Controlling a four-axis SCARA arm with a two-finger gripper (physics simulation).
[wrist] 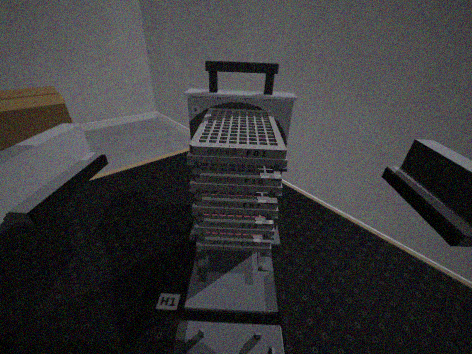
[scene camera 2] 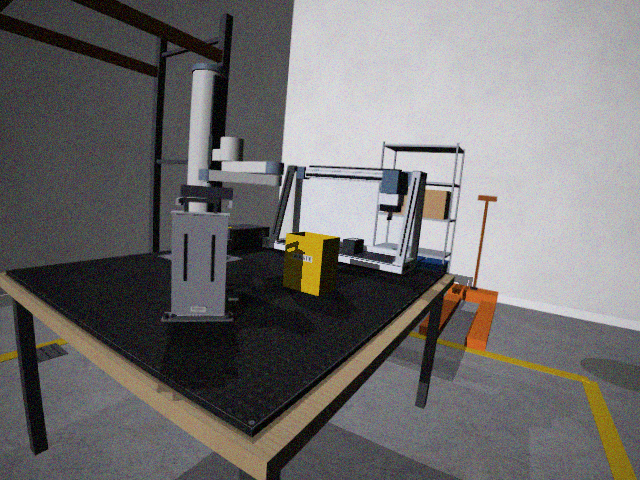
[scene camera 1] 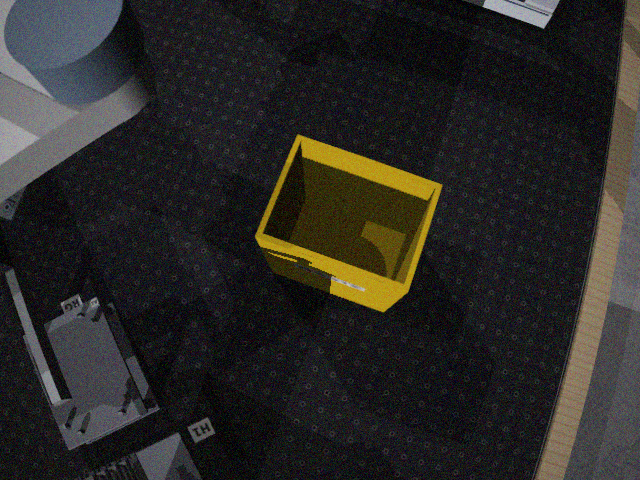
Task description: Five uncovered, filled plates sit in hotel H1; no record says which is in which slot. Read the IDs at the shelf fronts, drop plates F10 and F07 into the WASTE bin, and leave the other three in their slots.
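Frame: origin at the arm's base, x ahead, y left, z up, level; centimetres.
Seen in the pictures: gripper, fingertip midpoint: (wrist: 244,150) (scene camera 2: 204,203).
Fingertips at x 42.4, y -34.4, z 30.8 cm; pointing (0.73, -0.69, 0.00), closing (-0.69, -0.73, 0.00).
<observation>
A point is followed by its place in that frame.
Hotel H1 (scene camera 2: 199,289) {x 59.2, y -49.1, z 9.2 cm} (wrist: 286,111) {x 52.6, y -51.8, z 27.8 cm} stands upright, its shelf fronts facing the wrist camera. Its top plate (wrist: 239,131) {x 50.4, y -41.4, z 27.9 cm} shows an open grid of wells and a front ID that looks like F01. More plates sit in the shelves below, with red showing at two lower ones; their IDs are too dark and small to read surely. The yellow WASTE bin (scene camera 1: 356,162) {x 63.5, y 2.7, z 20.6 cm} (scene camera 2: 329,258) {x 72.6, y -3.4, z 14.1 cm} stands open on the table, and no plate shows inside. My gripper (scene camera 2: 205,201) {x 42.4, y -34.4, z 30.8 cm} (wrist: 244,150) {x 42.4, y -34.4, z 30.8 cm} is open and empty, just above the hotel's top in scene camera 2, fingers wide apart.
A low grey stand (scene camera 1: 87,361) {x 38.6, y -28.3, z 7.3 cm} (wrist: 230,340) {x 42.9, y -34.5, z 7.3 cm} marked RG lies in front of the hotel, beside the H1 tag (scene camera 1: 201,429) {x 54.7, y -31.7, z 1.3 cm} (wrist: 168,301) {x 54.7, y -31.9, z 1.3 cm}. The hotel's dark top handle (wrist: 241,67) {x 57.5, y -47.8, z 32.8 cm} rises behind the plates. A gantry frame (scene camera 2: 413,222) {x 84.7, y 56.0, z 26.3 cm} stands behind the bin.
</observation>
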